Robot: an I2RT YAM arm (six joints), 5 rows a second.
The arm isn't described. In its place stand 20 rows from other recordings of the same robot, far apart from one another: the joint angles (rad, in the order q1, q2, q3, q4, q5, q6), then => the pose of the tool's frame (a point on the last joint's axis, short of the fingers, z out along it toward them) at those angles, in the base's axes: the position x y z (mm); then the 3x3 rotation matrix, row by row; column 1 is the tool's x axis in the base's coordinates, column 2 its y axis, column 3 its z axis.
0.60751, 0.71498, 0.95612, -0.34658, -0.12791, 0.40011 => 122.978, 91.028, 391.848; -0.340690, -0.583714, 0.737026; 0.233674, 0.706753, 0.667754; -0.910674, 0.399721, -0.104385
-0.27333, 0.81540, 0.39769, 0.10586, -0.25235, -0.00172 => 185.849, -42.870, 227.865; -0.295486, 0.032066, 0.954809; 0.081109, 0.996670, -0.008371; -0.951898, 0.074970, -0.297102
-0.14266, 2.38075, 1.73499, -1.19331, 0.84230, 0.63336 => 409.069, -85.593, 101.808; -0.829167, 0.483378, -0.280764; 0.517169, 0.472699, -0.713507; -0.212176, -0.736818, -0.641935
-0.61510, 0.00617, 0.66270, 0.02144, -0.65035, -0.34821 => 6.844, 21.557, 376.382; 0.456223, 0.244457, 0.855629; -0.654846, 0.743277, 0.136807; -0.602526, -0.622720, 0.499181
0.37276, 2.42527, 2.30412, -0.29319, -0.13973, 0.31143 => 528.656, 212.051, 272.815; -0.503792, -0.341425, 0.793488; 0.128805, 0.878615, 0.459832; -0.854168, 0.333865, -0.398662
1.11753, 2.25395, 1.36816, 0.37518, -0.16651, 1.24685 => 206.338, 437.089, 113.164; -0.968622, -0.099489, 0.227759; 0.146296, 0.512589, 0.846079; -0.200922, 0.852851, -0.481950
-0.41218, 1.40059, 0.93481, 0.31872, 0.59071, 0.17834 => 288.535, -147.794, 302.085; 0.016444, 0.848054, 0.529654; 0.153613, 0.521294, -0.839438; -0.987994, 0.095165, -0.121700
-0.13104, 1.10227, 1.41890, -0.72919, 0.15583, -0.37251 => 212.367, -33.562, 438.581; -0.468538, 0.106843, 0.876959; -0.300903, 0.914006, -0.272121; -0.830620, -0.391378, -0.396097
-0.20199, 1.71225, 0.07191, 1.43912, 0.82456, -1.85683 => 187.003, -64.976, 106.668; -0.751590, -0.425135, 0.504354; -0.510901, -0.108460, -0.852770; 0.417245, -0.898608, -0.135684
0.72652, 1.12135, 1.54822, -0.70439, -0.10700, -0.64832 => 153.463, 141.465, 477.363; 0.281947, -0.711323, 0.643837; -0.552656, 0.428138, 0.715031; -0.784269, -0.557421, -0.272405
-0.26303, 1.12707, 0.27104, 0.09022, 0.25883, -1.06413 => 181.779, -58.384, 131.083; -0.700316, -0.376779, 0.606296; -0.686775, 0.587264, -0.428323; -0.194673, -0.716350, -0.670033
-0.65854, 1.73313, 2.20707, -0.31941, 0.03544, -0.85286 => 285.173, -222.252, 556.099; -0.401396, 0.512213, 0.759288; -0.641119, 0.434908, -0.632314; -0.654101, -0.740603, 0.153819
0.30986, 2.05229, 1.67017, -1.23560, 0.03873, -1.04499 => 368.821, 116.640, 202.348; -0.212447, -0.976621, -0.032832; -0.975509, 0.213926, -0.051169; 0.056996, 0.021158, -0.998150
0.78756, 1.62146, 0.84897, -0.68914, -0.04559, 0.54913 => 184.166, 187.264, 140.232; -0.969572, -0.240730, 0.044497; -0.234798, 0.965882, 0.109281; -0.069286, 0.095508, -0.993014
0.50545, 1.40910, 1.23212, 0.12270, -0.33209, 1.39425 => 289.003, 173.200, 384.146; -0.739373, -0.083688, 0.668074; 0.654504, 0.143450, 0.742325; -0.157959, 0.986113, -0.051289
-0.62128, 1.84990, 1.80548, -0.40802, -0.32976, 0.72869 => 362.049, -244.993, 369.272; -0.056173, 0.470891, 0.880401; 0.815009, 0.530978, -0.231997; -0.576719, 0.704503, -0.413607
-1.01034, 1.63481, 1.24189, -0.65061, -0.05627, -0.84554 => 183.127, -288.030, 243.915; -0.926302, 0.207213, 0.314686; 0.070441, 0.915707, -0.395623; -0.370139, -0.344300, -0.862818
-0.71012, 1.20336, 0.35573, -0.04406, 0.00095, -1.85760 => 152.483, -131.140, 130.623; -0.458812, -0.750494, 0.475657; -0.870441, 0.272165, -0.410193; 0.178390, -0.602233, -0.778134
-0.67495, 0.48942, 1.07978, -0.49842, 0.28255, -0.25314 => 44.431, -48.273, 433.770; -0.135177, 0.808756, 0.572399; -0.199872, 0.543568, -0.815221; -0.970453, -0.224606, 0.088170
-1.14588, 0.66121, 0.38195, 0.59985, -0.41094, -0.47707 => 80.930, -144.361, 299.363; -0.196347, 0.662778, 0.722616; -0.587183, 0.510732, -0.627988; -0.785279, -0.547611, 0.288891
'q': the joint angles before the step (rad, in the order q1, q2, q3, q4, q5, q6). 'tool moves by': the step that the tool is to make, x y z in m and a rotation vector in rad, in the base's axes. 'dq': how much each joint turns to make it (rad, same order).
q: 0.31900 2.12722 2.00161 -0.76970 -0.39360 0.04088
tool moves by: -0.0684 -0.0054 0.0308 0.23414 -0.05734 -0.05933
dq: 0.03372 -0.34357 -0.42742 0.31243 -0.07670 0.23000
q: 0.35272 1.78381 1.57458 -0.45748 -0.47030 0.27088
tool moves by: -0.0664 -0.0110 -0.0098 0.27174 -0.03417 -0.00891
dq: 0.02827 -0.28995 -0.44532 0.41456 -0.09225 0.26020
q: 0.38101 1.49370 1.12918 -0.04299 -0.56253 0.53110
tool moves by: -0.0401 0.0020 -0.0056 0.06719 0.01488 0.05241
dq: 0.05162 -0.13744 -0.16013 0.07615 -0.02588 0.07444
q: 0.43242 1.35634 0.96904 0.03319 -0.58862 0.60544
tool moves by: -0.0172 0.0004 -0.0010 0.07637 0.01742 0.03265
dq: 0.02226 -0.06177 -0.07632 0.07958 -0.03406 0.08423
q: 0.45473 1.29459 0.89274 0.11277 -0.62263 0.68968
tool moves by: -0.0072 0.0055 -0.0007 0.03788 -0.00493 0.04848
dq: 0.02469 -0.01265 -0.02808 0.05480 -0.03134 0.03004
